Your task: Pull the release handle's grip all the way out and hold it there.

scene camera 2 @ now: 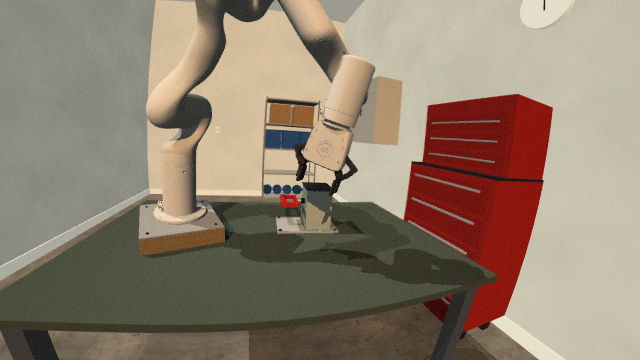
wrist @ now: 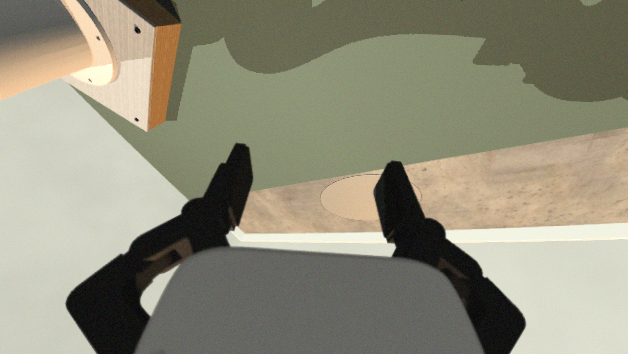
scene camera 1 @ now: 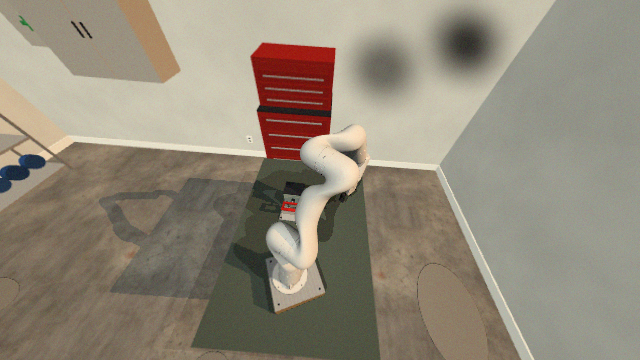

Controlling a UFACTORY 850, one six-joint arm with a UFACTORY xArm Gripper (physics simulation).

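The release handle's red grip (scene camera 1: 284,205) (scene camera 2: 283,201) is a rectangular loop on the side of a grey block (scene camera 2: 316,212) with a black top (scene camera 1: 294,188). It faces the robot's base and stands above a light mounting plate (scene camera 2: 286,226). How far out it stands is hard to tell. My gripper (scene camera 2: 317,184) (wrist: 317,168) is open and empty, its fingers tilted. In scene camera 1 the arm partly hides it, and it is over the table's right part, right of the block and apart from the grip. The grip does not show in the wrist view.
The arm's square base plate (scene camera 1: 311,287) (scene camera 2: 150,227) (wrist: 135,75) is bolted on the dark green table (scene camera 1: 345,320) (scene camera 2: 200,295) (wrist: 350,110). The arm's links arch above the table. A red tool cabinet (scene camera 1: 295,90) (scene camera 2: 450,205) stands beyond the table's end, by the wall.
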